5 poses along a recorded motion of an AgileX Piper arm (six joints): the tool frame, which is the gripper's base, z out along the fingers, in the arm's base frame.
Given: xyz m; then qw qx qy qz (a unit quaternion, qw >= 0).
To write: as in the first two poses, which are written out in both.
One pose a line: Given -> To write
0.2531 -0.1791 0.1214 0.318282 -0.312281 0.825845 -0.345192 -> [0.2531 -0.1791 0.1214], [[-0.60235 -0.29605 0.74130], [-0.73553 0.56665 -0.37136], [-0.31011 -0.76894 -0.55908]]
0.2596 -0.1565 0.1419 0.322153 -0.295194 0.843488 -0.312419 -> [0.2596 -0.1565 0.1419], [[-0.61816 -0.29669 0.72791], [-0.69928 0.63051 -0.33685], [-0.35902 -0.71724 -0.59722]]
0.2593 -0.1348 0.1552 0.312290 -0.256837 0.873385 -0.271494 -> [0.2593 -0.1348 0.1552], [[-0.67302 -0.27907 0.68496], [-0.61820 0.72065 -0.31382], [-0.40604 -0.63465 -0.65753]]
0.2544 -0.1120 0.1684 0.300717 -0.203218 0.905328 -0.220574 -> [0.2544 -0.1120 0.1684], [[-0.73654 -0.23530 0.63414], [-0.50062 0.82010 -0.27716], [-0.45485 -0.52161 -0.72183]]
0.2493 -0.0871 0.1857 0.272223 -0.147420 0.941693 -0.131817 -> [0.2493 -0.0871 0.1857], [[-0.80832 -0.20588 0.55157], [-0.34942 0.92178 -0.16800], [-0.47384 -0.32852 -0.81704]]
